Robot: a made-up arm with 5 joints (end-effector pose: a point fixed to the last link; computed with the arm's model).
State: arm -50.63 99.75 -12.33 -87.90 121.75
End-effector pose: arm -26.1 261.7 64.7 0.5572 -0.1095 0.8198 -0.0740
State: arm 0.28 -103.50 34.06 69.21 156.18
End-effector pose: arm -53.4 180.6 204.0 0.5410 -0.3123 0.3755 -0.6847
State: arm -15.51 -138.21 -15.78 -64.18 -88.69
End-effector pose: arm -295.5 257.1 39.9 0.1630 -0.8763 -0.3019 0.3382
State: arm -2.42 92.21 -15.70 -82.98 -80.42
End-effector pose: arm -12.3 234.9 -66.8 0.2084 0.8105 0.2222 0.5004
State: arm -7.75 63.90 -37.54 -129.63 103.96
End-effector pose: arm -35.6 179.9 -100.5 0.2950 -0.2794 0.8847 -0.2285
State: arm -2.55 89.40 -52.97 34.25 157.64
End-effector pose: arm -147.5 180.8 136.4 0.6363 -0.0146 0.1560 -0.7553
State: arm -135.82 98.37 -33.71 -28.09 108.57
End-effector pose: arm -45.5 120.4 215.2 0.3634 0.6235 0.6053 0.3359
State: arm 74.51 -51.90 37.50 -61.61 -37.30
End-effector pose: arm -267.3 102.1 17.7 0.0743 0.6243 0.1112 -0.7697
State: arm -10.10 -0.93 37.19 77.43 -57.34
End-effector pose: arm -68.6 250.2 -54.7 0.0532 0.8728 0.4800 0.0706
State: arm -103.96 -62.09 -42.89 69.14 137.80
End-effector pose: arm -72.7 225.8 223.0 0.4691 -0.4255 0.5621 0.5320
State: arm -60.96 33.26 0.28 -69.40 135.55
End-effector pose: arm -79.1 97.8 199.5 0.6322 0.4426 0.4191 -0.4783
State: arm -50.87 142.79 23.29 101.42 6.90
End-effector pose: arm -295.2 154.9 170.4 0.6728 0.2273 -0.6692 0.2187
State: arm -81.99 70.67 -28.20 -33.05 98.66
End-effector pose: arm -44.0 142.7 164.7 0.6138 0.5952 0.5163 -0.0495
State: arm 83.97 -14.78 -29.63 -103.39 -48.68
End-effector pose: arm 44.3 157.7 19.0 0.6539 -0.0957 0.5853 0.4697
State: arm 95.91 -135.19 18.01 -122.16 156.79
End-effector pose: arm -299.1 -27.7 57.2 0.7556 0.2036 -0.5836 0.2171
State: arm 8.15 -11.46 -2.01 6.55 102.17
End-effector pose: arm -199.6 134.9 27.2 0.6003 0.3529 -0.7171 -0.0287
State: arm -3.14 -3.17 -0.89 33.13 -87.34
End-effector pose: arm -212.1 235.0 10.4 0.1197 -0.7913 -0.2644 0.5381
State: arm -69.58 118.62 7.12 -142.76 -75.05
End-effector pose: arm -168.7 402.3 144.0 0.4698 -0.8063 -0.3017 -0.1950
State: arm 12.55 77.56 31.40 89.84 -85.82
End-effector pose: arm -249.1 182.0 -97.6 0.0059 0.8314 0.2125 -0.5135
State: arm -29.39 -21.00 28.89 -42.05 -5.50
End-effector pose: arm -231.4 166.3 169.2 0.5844 -0.1204 -0.7278 0.3380
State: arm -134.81 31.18 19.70 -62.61 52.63
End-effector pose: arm -90.2 38.7 126.8 0.1832 0.9718 -0.1277 -0.0761
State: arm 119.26 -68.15 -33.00 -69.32 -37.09
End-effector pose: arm -188.0 160.6 -27.0 0.1251 -0.5757 0.4855 0.6459
